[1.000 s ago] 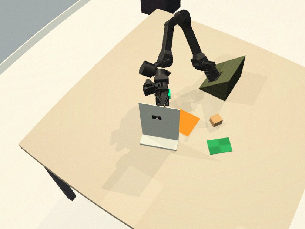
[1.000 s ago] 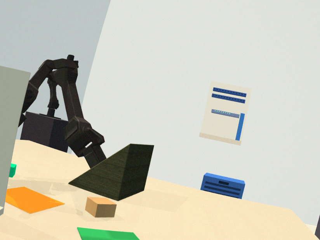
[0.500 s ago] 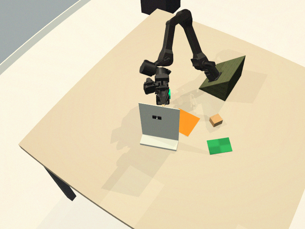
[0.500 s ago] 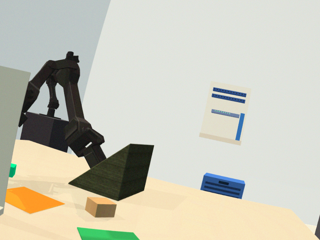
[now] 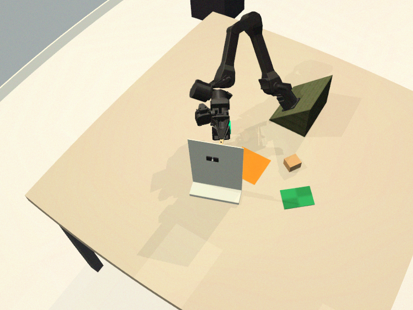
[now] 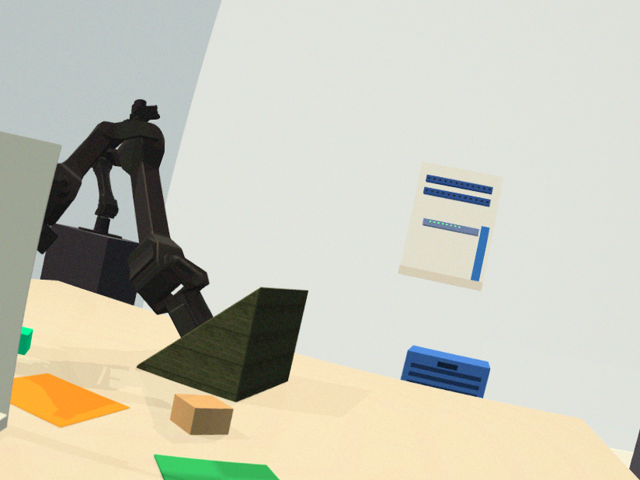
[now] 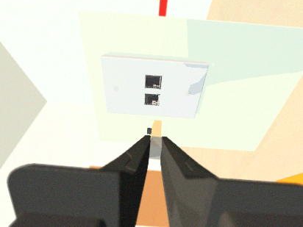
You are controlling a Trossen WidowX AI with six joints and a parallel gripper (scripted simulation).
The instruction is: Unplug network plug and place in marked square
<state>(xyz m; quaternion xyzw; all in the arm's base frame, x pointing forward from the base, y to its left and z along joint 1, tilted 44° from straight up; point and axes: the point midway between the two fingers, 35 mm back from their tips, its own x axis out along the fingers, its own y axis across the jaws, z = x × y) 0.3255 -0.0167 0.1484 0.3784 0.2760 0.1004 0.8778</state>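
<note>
Right now my gripper tip is 6 cm past the orange marked square, 7 cm to the right of it and 16 cm above it. From my gripper tip the other things lie so: green block: 16 cm behind, 8 cm to the right, 15 cm below; upright panel: 8 cm ahead, 2 cm to the left, 5 cm below; network plug: 1 cm ahead.
</note>
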